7 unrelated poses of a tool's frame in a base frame.
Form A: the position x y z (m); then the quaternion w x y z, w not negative.
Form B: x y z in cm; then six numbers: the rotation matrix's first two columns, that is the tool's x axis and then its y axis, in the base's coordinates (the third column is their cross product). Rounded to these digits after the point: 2 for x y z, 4 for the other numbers.
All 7 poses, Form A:
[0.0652 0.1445 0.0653 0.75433 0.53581 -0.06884 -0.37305]
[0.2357 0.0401 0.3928 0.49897 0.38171 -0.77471 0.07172]
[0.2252 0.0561 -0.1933 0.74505 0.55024 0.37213 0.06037]
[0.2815 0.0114 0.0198 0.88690 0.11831 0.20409 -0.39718]
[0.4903 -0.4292 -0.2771 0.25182 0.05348 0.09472 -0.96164]
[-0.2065 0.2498 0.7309 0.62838 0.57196 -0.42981 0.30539]
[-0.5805 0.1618 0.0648 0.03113 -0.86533 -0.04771 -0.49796]
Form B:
[6.52 14.45 6.53 0.7122 -0.6366 -0.2959 0.4890 0.1475 0.8597]
[23.57 4.01 39.28 -0.2106 -0.5199 0.8279 -0.6630 0.6983 0.2698]
[22.52 5.61 -19.33 0.7157 0.4995 -0.4881 0.3196 0.3872 0.8649]
[28.15 1.14 1.98 0.6012 -0.6562 -0.4560 0.7528 0.6565 0.0477]
[49.03 -42.92 -27.71 -0.8675 -0.4742 -0.1506 0.4945 -0.8552 -0.1552]
[-20.65 24.98 73.09 0.4440 -0.1079 0.8895 -0.8755 0.1592 0.4563]
[-58.05 16.18 6.48 0.4995 0.0516 0.8648 0.1136 -0.9935 -0.0064]

